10 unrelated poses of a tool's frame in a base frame.
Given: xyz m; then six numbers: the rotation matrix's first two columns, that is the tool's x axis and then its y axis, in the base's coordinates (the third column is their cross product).
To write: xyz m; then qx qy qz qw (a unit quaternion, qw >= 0). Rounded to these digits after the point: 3 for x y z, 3 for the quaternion.
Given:
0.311 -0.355 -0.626 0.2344 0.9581 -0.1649 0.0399 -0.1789 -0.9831
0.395 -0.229 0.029 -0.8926 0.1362 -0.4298 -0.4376 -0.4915 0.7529
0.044 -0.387 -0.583 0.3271 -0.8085 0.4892 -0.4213 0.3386 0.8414
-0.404 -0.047 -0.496 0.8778 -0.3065 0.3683 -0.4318 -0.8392 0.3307
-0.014 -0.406 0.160 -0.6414 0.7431 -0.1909 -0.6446 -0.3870 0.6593
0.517 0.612 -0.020 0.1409 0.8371 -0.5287 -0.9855 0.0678 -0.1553
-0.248 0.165 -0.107 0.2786 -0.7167 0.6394 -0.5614 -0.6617 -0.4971
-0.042 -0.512 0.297 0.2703 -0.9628 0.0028 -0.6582 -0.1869 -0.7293
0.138 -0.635 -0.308 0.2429 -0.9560 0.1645 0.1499 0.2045 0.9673
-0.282 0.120 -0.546 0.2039 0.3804 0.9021 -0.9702 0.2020 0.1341
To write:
0.311 -0.355 -0.626 -0.611 -0.408 0.465 0.494
0.395 -0.229 0.029 -0.159 0.475 0.849 0.169
0.044 -0.387 -0.583 0.552 -0.557 -0.162 0.599
-0.404 -0.047 -0.496 0.947 -0.195 0.152 0.206
-0.014 -0.406 0.160 0.068 0.363 0.830 0.418
0.517 0.612 -0.020 -0.244 0.152 0.638 0.715
-0.248 0.165 -0.107 -0.795 0.402 -0.446 0.087
-0.042 -0.512 0.297 -0.732 0.554 -0.241 0.316
0.138 -0.635 -0.308 0.460 -0.438 -0.432 0.640
-0.282 0.120 -0.546 0.385 -0.383 0.501 0.674

